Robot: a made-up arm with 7 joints.
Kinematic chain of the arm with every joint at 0, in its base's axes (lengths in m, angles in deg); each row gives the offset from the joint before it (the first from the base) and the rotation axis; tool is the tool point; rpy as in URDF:
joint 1: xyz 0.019 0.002 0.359 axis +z
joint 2: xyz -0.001 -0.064 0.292 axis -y
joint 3: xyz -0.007 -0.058 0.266 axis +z
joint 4: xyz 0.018 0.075 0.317 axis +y
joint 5: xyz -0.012 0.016 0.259 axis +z
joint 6: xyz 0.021 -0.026 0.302 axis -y
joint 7: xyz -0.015 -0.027 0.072 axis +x
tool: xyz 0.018 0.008 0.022 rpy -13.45 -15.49 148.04
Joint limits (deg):
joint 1: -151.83..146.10
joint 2: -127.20..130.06
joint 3: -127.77..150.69
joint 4: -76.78..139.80
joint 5: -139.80..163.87
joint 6: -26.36..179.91
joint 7: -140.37..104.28
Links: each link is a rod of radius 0.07 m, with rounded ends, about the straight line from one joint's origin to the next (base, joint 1, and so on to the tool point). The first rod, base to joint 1, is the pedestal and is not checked.
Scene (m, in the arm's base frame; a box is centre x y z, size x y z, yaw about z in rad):
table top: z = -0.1
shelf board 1: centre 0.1 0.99 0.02 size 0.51 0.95 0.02 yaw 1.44
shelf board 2: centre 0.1 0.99 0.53 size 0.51 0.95 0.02 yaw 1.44
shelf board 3: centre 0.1 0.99 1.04 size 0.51 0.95 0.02 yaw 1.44
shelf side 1: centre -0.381 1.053 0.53 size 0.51 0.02 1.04 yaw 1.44
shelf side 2: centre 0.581 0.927 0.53 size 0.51 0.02 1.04 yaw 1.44
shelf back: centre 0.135 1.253 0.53 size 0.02 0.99 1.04 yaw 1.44
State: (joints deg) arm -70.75 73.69 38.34 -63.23 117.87 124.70 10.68
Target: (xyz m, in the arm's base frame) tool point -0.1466 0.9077 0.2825
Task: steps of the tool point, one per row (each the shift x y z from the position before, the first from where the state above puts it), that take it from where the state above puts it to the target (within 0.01 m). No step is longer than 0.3 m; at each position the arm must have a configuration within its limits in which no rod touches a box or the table.
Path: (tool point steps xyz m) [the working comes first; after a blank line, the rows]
Joints at the target: -67.97 117.60 56.68 31.50 119.58 147.44 14.82
Straight joint move there: touches shelf board 2, shelf side 1.

1: -0.1508 -0.0678 -0.0794
2: -0.1095 -0.1160 -0.0861
3: -0.0556 -0.1463 -0.0813
4: 0.0022 -0.1555 -0.0651
5: 0.0540 -0.1453 -0.0391
6: 0.1517 0.2478 0.0591
7: 0.2441 0.1554 0.0279
8: 0.2718 0.0235 0.0049
9: -0.0157 0.1259 -0.0060
10: 0.0138 0.1148 0.0025
11: 0.0460 0.0951 0.0036

